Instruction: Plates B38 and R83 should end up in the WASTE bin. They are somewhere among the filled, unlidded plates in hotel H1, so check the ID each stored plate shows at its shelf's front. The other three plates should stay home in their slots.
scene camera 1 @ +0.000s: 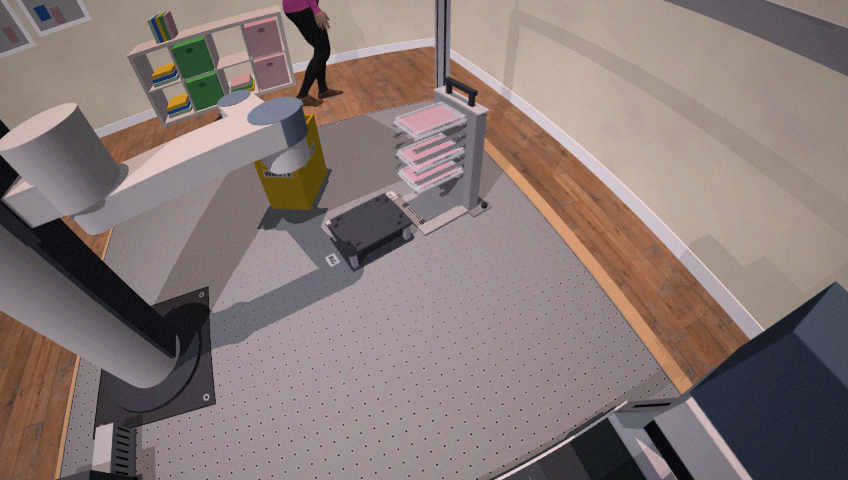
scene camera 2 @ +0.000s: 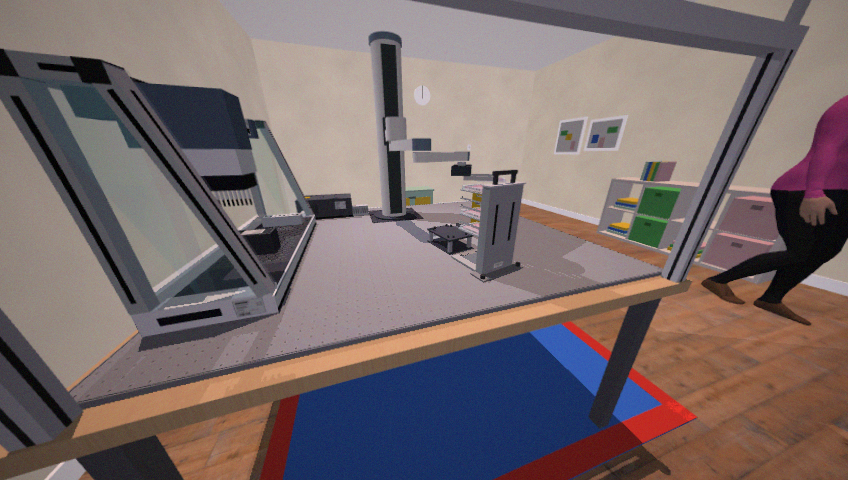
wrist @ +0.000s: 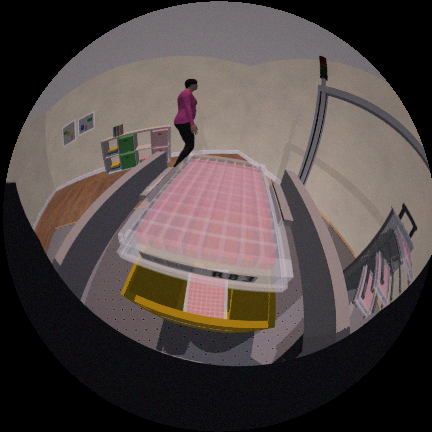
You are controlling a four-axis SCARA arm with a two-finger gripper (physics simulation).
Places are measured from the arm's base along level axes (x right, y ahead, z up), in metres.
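Pixels of known places: gripper, between the fingertips: (wrist: 222,167); arm's base, origin of its link: (scene camera 1: 157,359) (scene camera 2: 394,216).
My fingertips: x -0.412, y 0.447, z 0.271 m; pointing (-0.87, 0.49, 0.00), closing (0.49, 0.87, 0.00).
Observation:
Ahead of a thing's pixels: the offset from my fingertips to its middle.
My gripper (scene camera 2: 483,177) (wrist: 222,167) is shut on plate R83 {dx +0.020, dy -0.011, dz -0.011 m} (wrist: 210,225), a clear plate with pink wells; its front label reads R83. It holds the plate above the yellow WASTE bin {dx +0.019, dy -0.012, dz -0.158 m} (scene camera 1: 289,193) (wrist: 250,323). Another pink plate {dx +0.023, dy -0.013, dz -0.245 m} (wrist: 206,298) stands inside the bin, its ID unreadable. Hotel H1 {dx +0.226, dy +0.325, dz -0.098 m} (scene camera 1: 474,160) (scene camera 2: 499,231) stands to the right of the bin in the wrist view. It holds a top plate {dx +0.243, dy +0.295, dz +0.001 m} (scene camera 1: 430,118) (wrist: 405,252), a middle plate {dx +0.243, dy +0.295, dz -0.083 m} (scene camera 1: 422,153) and a lower plate {dx +0.243, dy +0.295, dz -0.140 m} (scene camera 1: 421,176); their IDs are unreadable here. The arm hides the gripper in scene camera 1.
A black raised stand (scene camera 1: 368,221) (scene camera 2: 450,230) is between the bin and the hotel. The arm's column (scene camera 1: 77,285) (scene camera 2: 390,130) rises from the perforated table top. A glass-sided machine (scene camera 2: 196,237) stands at the table's other end. A person (scene camera 1: 315,47) (wrist: 187,112) is beyond the table.

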